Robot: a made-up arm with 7 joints.
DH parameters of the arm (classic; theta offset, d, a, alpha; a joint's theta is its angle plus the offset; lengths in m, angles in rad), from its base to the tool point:
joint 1: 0 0.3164 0 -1.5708
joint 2: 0 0 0 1.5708
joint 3: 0 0.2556 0.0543 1.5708
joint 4: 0 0 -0.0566 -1.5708
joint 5: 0 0.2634 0 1.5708
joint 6: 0 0 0.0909 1.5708
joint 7: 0 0 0 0
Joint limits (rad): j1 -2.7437..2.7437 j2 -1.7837..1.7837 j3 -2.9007..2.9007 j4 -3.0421..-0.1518 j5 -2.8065..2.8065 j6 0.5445..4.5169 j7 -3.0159..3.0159
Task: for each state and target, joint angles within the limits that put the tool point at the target. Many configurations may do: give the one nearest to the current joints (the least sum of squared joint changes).
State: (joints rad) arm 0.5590 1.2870 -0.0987 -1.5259 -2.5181 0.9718 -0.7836
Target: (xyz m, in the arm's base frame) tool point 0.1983 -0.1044 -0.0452
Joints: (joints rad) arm 0.3224 1.5767 -0.3469 -2.1157 -2.4454 1.0387 -0.7836
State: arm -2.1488 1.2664 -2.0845 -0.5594 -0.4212 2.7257 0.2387
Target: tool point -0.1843 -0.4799 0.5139
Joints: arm -1.9422 1.1295 -2.0674 -0.2280 -0.3948 3.0821 0.2387
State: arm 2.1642 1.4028 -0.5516 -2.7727 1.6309 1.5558 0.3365
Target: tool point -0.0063 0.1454 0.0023
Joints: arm 2.2707 1.3494 -0.2854 -2.3640 1.6408 1.4807 0.3365
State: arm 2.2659 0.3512 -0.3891 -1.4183 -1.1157 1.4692 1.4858
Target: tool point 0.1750 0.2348 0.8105
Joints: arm 1.9354 -0.1933 -0.7486 -1.1228 -1.1321 1.4282 1.4858
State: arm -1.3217 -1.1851 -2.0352 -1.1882 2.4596 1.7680 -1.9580
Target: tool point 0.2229 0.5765 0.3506
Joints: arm -2.1701 -1.3400 -2.2177 -0.5088 2.4701 1.5395 -1.9580
